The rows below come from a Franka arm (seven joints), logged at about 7 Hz.
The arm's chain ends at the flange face. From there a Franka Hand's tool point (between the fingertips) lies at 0.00 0.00 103.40 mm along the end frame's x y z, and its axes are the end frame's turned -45 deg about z.
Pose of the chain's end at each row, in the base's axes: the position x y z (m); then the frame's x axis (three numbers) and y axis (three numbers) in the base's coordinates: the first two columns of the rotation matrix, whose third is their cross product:
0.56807 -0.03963 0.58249 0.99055 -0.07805 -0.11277 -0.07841 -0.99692 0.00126
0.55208 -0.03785 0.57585 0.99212 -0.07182 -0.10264 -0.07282 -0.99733 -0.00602
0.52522 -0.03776 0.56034 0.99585 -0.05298 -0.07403 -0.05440 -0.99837 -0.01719
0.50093 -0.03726 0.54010 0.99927 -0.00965 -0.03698 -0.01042 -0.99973 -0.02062
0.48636 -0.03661 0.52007 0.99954 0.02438 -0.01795 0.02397 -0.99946 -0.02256
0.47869 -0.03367 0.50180 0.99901 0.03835 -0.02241 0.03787 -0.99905 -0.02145
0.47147 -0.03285 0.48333 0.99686 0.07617 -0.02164 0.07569 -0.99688 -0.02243
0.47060 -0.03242 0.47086 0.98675 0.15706 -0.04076 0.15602 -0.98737 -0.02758
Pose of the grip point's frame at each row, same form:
0.55644 -0.03884 0.47975 0.75587 0.64974 -0.08063 0.64498 -0.76012 -0.07885
0.54154 -0.03646 0.47300 0.75303 0.65443 -0.06832 0.65004 -0.75600 -0.07683
0.51767 -0.03557 0.45724 0.74264 0.66849 -0.04019 0.66571 -0.74342 -0.06450
0.49713 -0.03509 0.43679 0.71396 0.70009 -0.01157 0.69922 -0.71374 -0.04073
0.48445 -0.03432 0.41671 0.68983 0.72396 0.00326 0.72373 -0.68949 -0.02864
0.47629 -0.03154 0.39845 0.67963 0.73355 -0.00068 0.73318 -0.67932 -0.03101
0.46906 -0.03071 0.37998 0.65137 0.75876 0.00056 0.75841 -0.65104 -0.03116
0.46599 -0.03026 0.36758 0.58741 0.80923 -0.00932 0.80806 -0.58712 -0.04832

